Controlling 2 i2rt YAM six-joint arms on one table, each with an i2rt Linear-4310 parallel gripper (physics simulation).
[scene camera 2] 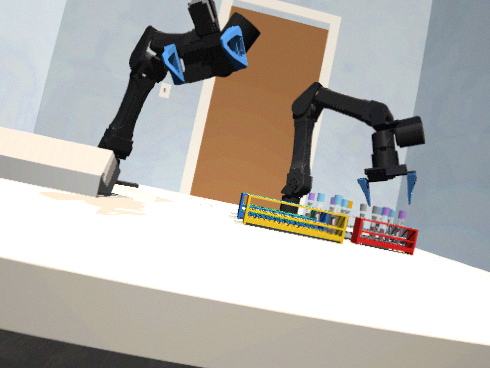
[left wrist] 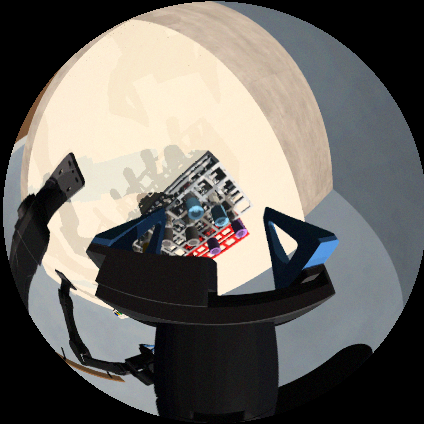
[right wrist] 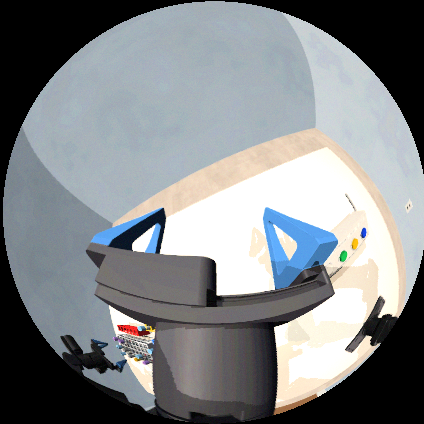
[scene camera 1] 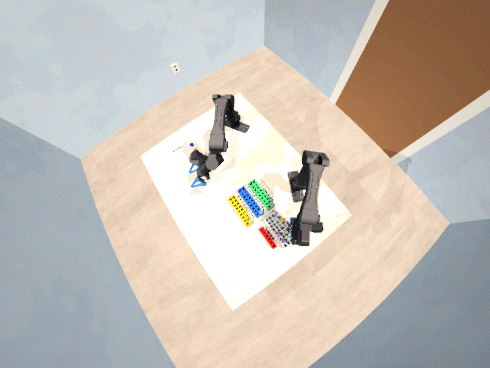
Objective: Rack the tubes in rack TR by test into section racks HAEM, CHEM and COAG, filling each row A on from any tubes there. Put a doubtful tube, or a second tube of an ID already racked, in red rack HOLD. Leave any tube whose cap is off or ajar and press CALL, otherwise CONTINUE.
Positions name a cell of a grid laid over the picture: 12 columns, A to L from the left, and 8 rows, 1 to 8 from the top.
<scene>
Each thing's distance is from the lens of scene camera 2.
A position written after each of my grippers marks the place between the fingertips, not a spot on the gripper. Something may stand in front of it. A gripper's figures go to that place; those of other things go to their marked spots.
my left gripper (scene camera 2: J5): 0.79 m
my right gripper (scene camera 2: E2): 0.45 m
</scene>
